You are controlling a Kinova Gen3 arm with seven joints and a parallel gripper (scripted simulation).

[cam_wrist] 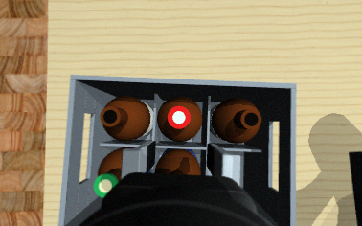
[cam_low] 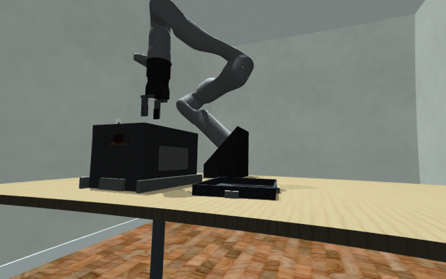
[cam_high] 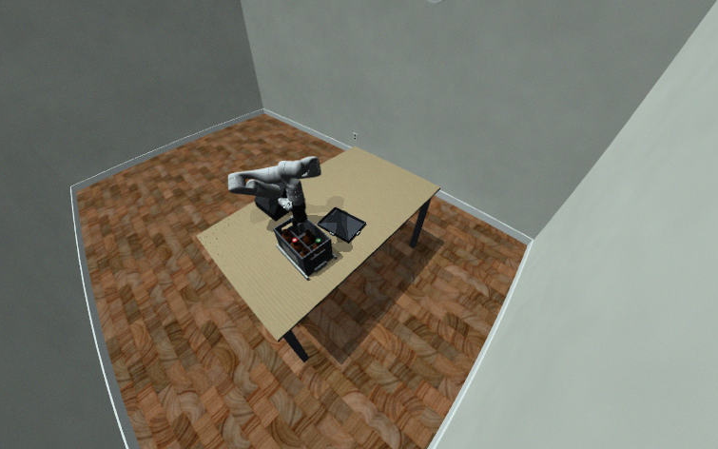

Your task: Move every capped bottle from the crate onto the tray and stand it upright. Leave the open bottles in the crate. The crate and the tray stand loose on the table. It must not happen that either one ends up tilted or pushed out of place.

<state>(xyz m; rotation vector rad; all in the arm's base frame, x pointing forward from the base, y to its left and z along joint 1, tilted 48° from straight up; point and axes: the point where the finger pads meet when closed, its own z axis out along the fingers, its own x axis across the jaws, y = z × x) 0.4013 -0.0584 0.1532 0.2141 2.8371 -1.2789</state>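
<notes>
Right now the dark crate is 1 cm to the left of my hand and 15 cm below it. From my hand the other things lie so: black tray 2 cm ahead, 31 cm to the left, 22 cm below; green-capped bottle 10 cm ahead, 4 cm to the left, 15 cm below.
</notes>
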